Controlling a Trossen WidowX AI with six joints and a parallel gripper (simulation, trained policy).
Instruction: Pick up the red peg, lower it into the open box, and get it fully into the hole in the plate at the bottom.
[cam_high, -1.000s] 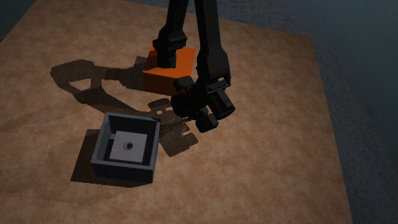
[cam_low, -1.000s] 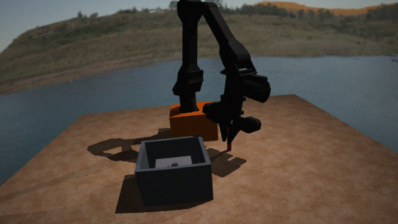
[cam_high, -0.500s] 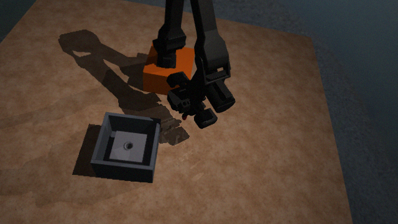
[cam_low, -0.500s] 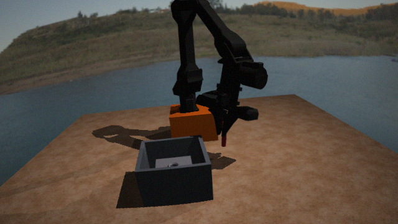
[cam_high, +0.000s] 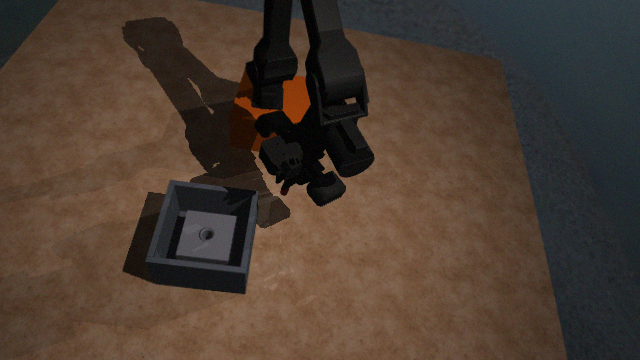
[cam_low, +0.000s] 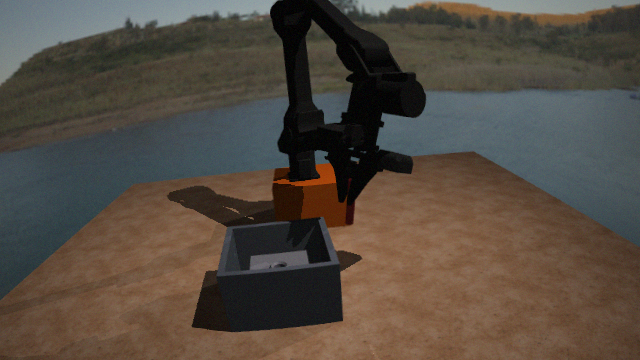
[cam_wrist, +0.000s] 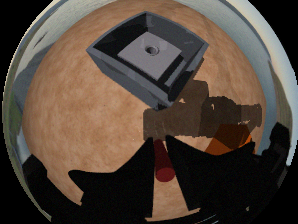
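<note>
Now: gripper tip 80 mm short of the grey plate, 120 mm to the left of it and 70 mm above it. Also, from my gripper tip: red peg 10 mm behind, 10 mm to the left; then dark grey box 80 mm ahead, 120 mm to the right, 90 mm below.
</note>
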